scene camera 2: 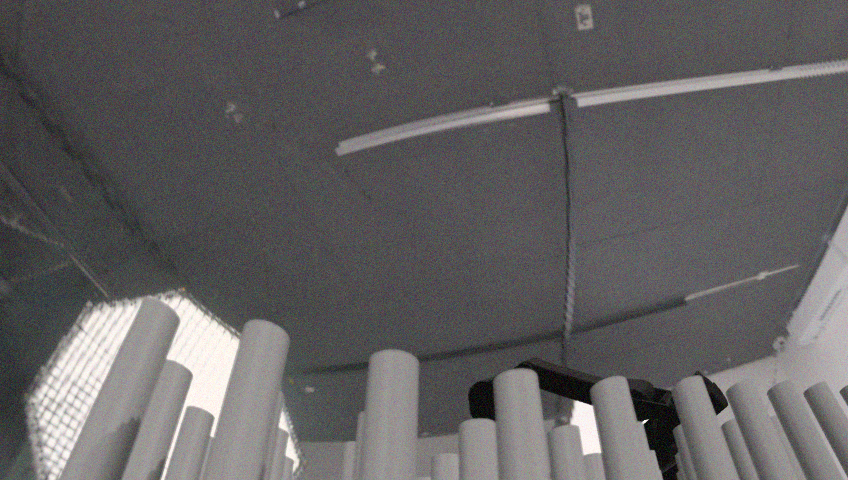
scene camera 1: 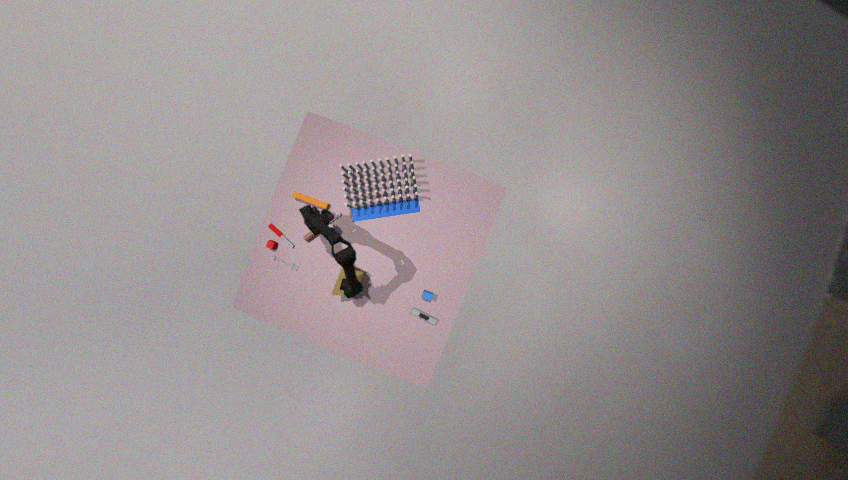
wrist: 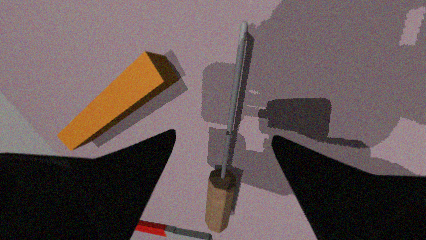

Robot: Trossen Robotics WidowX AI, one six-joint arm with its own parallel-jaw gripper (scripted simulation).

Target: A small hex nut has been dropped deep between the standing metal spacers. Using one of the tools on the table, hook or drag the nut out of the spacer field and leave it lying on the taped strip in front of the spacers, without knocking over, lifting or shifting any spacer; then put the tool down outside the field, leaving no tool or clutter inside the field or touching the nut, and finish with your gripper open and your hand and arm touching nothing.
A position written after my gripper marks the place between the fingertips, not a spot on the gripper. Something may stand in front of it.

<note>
My gripper (wrist: 224, 136) is open and holds nothing. Also in view: a thin grey rod (wrist: 222, 183) and an orange bar (wrist: 149, 74).
Scene camera 2 misses the thin grey rod: it is out of frame. Scene camera 2 does not show the orange bar: it is out of frame.
</note>
